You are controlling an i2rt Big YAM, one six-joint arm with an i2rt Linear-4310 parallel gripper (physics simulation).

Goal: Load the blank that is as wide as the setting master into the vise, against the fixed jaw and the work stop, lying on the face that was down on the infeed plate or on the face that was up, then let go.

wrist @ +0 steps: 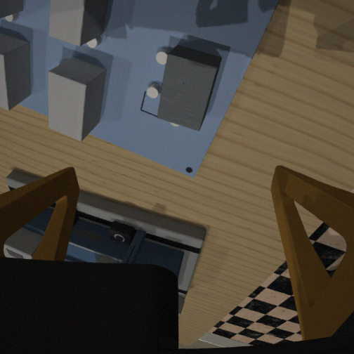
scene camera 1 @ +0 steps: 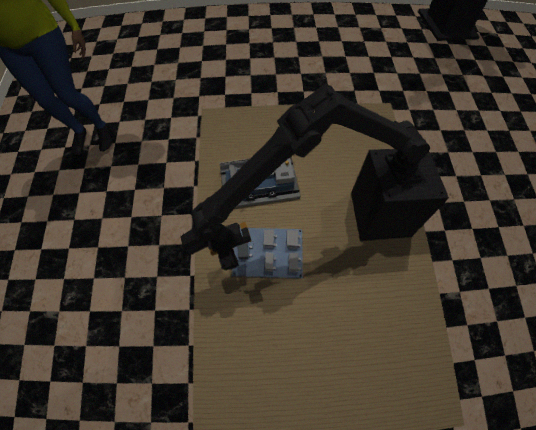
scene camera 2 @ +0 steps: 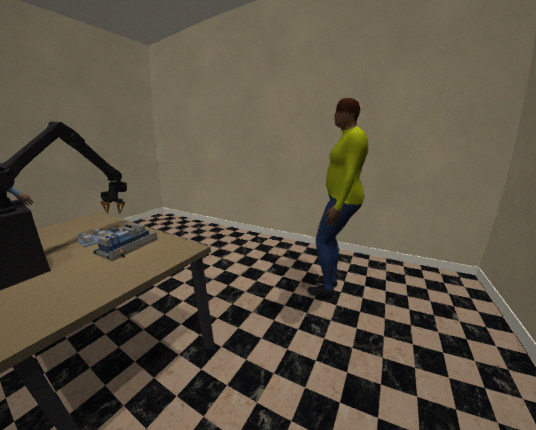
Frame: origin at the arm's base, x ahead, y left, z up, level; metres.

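Where they show: gripper, fingertip midpoint: point(scene camera 2: 113, 213); arm's base, link origin: point(scene camera 1: 402, 169) point(scene camera 2: 0, 210).
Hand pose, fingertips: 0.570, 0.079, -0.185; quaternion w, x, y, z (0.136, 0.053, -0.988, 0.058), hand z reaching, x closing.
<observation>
Things, the pixels of their top centre, and the offset from my fingertips, as dx, dy, dz. Level surfaces: height alone.
- blue infeed plate, top centre: point(scene camera 1: 267, 251) point(scene camera 2: 101, 235) -0.110, +0.012, -0.120
- darker grey blank, top centre: point(scene camera 1: 242, 249) -0.019, -0.005, -0.095
- vise, top centre: point(scene camera 1: 258, 170) point(scene camera 2: 123, 230) -0.129, -0.286, -0.029
- light grey block, top centre: point(scene camera 1: 284, 174) -0.224, -0.255, -0.031
- wooden table, surface height: dz -0.128
The blue infeed plate point(scene camera 1: 281, 252) point(wrist: 125, 120) bears several grey blanks. A darker grey blank point(scene camera 1: 243, 250) point(wrist: 190, 90) stands beside small white pins near one corner. Lighter blanks point(scene camera 1: 270, 239) point(wrist: 75, 105) stand in the other places. The vise point(scene camera 1: 270, 188) point(scene camera 2: 120, 242) point(wrist: 160, 255), blue and grey, lies beside the plate, partly hidden by the arm and a finger. A light grey block point(scene camera 1: 285, 172) shows on it; I cannot tell whether it is the setting master. My gripper point(scene camera 1: 228, 239) point(scene camera 2: 113, 212) point(wrist: 174, 177) is open and empty, above the plate's outer end, clear of the blanks.
The wooden table point(scene camera 1: 320, 340) point(scene camera 2: 65, 280) carries the black arm base point(scene camera 1: 395, 200) point(scene camera 2: 20, 250) on the side across from the gripper. The table edge lies close to the plate's outer end. A person in a yellow-green top point(scene camera 1: 30, 25) point(scene camera 2: 349, 155) stands on the floor beyond the table.
</observation>
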